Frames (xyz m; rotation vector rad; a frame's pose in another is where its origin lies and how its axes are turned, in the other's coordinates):
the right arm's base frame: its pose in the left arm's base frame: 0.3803 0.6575 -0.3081 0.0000 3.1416 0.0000
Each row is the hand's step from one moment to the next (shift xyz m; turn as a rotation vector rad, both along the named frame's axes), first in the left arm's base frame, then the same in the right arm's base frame.
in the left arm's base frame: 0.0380 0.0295 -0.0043 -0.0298 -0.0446 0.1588
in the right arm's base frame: -0.0380 0.0295 0.0043 0.0298 -0.0446 -0.1588
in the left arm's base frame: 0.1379 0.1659 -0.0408 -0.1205 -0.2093 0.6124
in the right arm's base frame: -0.1379 0.1659 0.0408 0.1205 -0.2093 -0.6124
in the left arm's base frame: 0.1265 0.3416 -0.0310 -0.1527 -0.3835 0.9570
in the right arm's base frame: -0.1265 0.3416 0.0310 0.1527 -0.3835 -0.9570
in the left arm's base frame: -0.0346 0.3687 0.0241 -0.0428 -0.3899 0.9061
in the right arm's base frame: 0.0346 0.3687 -0.0241 0.0428 -0.3899 -0.9061
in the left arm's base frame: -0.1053 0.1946 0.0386 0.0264 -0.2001 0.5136
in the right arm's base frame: 0.1053 0.1946 -0.0386 -0.0264 -0.2001 -0.5136
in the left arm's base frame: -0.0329 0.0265 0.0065 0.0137 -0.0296 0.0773
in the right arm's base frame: 0.0329 0.0265 -0.0065 -0.0137 -0.0296 -0.0773
